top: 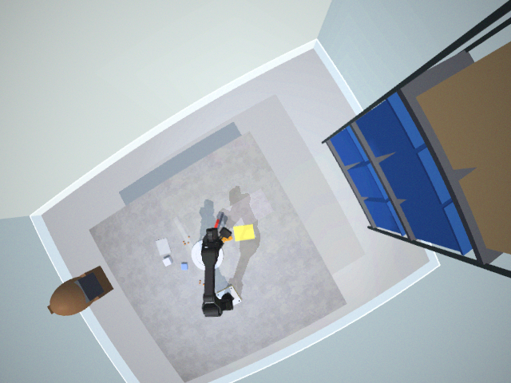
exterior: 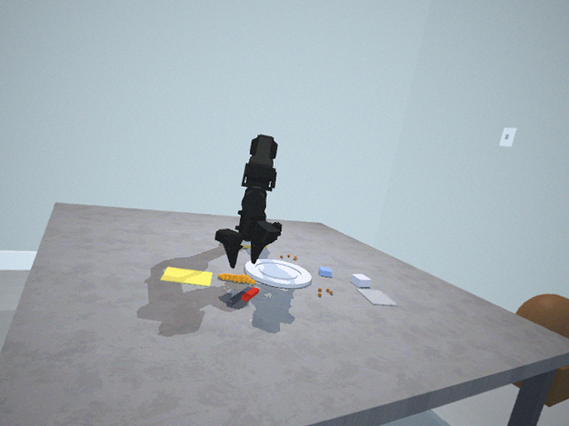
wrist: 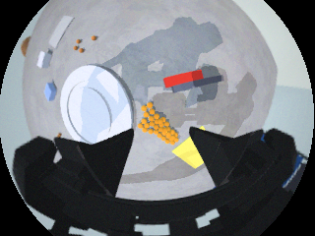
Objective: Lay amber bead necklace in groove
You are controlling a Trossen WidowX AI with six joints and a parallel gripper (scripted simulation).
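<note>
Right now the round white bead board is 2 cm behind my gripper tip, 15 cm to the left of it and 4 cm below it. Round my gripper tip: yellow sheet 7 cm behind, 12 cm to the right, 5 cm below; blue block 1 cm ahead, 32 cm to the left, 4 cm below; grey tool 8 cm ahead, 4 cm to the right, 4 cm below.
</note>
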